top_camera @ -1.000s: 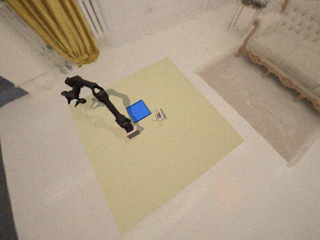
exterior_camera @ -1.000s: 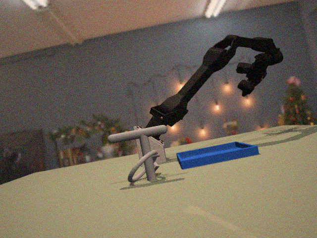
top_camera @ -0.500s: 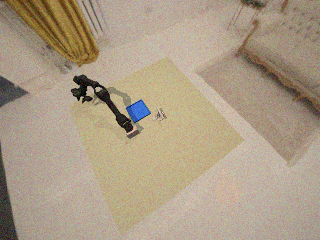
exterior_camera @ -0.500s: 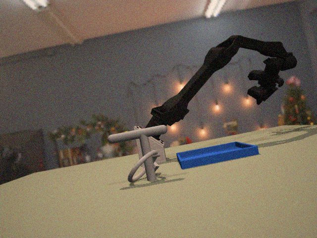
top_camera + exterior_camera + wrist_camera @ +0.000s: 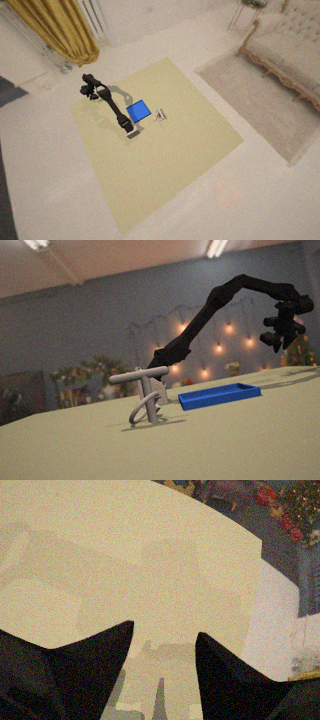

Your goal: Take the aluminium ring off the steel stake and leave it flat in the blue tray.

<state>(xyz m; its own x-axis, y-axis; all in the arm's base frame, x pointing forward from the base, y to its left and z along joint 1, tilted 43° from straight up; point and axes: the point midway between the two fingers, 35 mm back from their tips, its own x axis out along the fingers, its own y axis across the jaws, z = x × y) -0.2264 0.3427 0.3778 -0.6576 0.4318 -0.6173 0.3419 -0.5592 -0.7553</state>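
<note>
The aluminium ring is 55 cm ahead of my gripper tip, 49 cm to the right of it and 6 cm below it. Round my gripper tip: blue tray (39 cm ahead, 32 cm to the right, 8 cm below).
</note>
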